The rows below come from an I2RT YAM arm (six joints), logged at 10 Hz.
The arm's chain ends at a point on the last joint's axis. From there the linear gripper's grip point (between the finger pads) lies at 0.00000 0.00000 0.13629 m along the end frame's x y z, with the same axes.
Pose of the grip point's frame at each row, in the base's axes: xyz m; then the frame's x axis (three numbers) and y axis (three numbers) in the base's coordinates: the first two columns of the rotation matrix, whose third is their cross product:
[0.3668 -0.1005 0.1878 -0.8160 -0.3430 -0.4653 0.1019 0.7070 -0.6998]
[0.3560 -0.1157 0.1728 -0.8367 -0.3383 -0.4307 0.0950 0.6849 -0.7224]
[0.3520 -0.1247 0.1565 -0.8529 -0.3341 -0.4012 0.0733 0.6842 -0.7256]
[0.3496 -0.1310 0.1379 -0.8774 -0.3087 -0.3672 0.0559 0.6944 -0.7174]
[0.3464 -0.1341 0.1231 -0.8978 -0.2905 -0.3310 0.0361 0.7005 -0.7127]
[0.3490 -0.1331 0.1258 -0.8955 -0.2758 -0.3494 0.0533 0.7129 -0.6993]
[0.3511 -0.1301 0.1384 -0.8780 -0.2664 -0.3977 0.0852 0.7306 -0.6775]
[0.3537 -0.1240 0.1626 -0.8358 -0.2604 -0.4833 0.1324 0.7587 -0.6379]
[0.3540 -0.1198 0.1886 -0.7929 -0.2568 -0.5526 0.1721 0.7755 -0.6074]
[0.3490 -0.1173 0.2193 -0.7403 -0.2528 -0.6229 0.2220 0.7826 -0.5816]
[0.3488 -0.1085 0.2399 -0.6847 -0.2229 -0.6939 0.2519 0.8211 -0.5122]
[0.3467 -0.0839 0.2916 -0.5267 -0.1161 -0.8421 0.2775 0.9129 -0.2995]
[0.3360 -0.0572 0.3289 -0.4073 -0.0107 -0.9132 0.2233 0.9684 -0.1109]
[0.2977 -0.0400 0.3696 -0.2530 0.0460 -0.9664 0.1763 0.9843 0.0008]
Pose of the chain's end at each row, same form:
[0.2893 -0.0162 0.2617 -0.8160 -0.3430 -0.4653 0.1019 0.7070 -0.6998]
[0.2825 -0.0277 0.2465 -0.8367 -0.3383 -0.4307 0.0950 0.6849 -0.7224]
[0.2815 -0.0363 0.2327 -0.8529 -0.3341 -0.4012 0.0733 0.6842 -0.7256]
[0.2847 -0.0424 0.2186 -0.8774 -0.3087 -0.3672 0.0559 0.6944 -0.7174]
[0.2866 -0.0453 0.2074 -0.8978 -0.2905 -0.3310 0.0361 0.7005 -0.7127]
[0.2888 -0.0452 0.2108 -0.8955 -0.2758 -0.3494 0.0533 0.7129 -0.6993]
[0.2869 -0.0444 0.2227 -0.8780 -0.2664 -0.3977 0.0852 0.7306 -0.6775]
[0.2811 -0.0426 0.2443 -0.8358 -0.2604 -0.4833 0.1324 0.7587 -0.6379]
[0.2743 -0.0412 0.2664 -0.7929 -0.2568 -0.5526 0.1721 0.7755 -0.6074]
[0.2625 -0.0398 0.2906 -0.7403 -0.2528 -0.6229 0.2220 0.7826 -0.5816]
[0.2556 -0.0369 0.3089 -0.6847 -0.2229 -0.6939 0.2519 0.8211 -0.5122]
[0.2372 -0.0306 0.3527 -0.5267 -0.1161 -0.8421 0.2775 0.9129 -0.2995]
[0.2153 -0.0233 0.3823 -0.4073 -0.0107 -0.9132 0.2233 0.9684 -0.1109]
[0.1681 -0.0168 0.4046 -0.2530 0.0460 -0.9664 0.1763 0.9843 0.0008]

